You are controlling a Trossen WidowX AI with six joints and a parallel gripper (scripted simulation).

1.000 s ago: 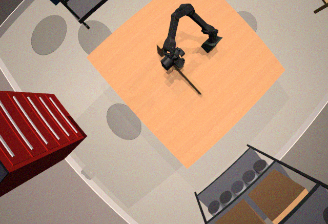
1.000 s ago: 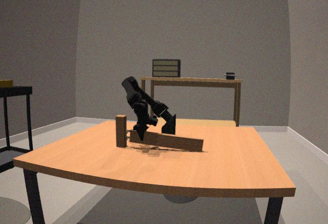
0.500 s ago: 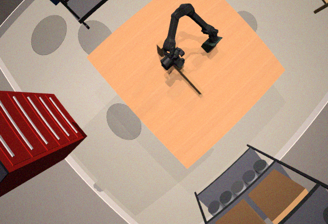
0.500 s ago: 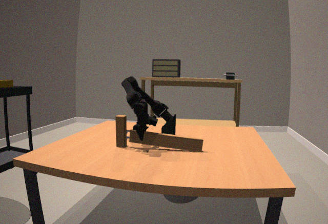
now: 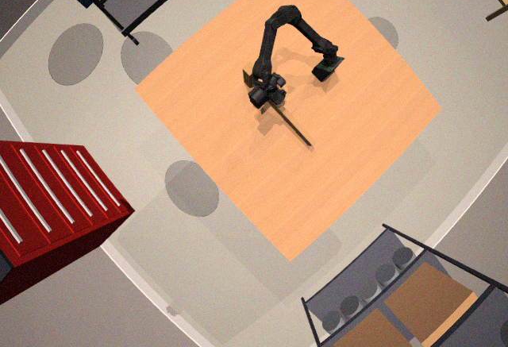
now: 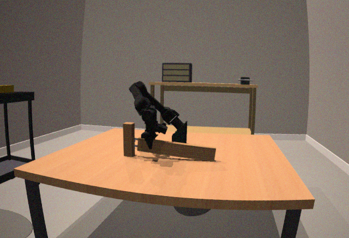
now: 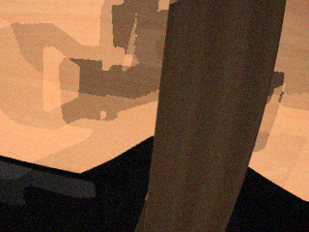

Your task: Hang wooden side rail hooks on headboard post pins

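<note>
Right now my gripper tip is 1 cm past the headboard post, 12 cm to the left of it and 4 cm below it.
</note>
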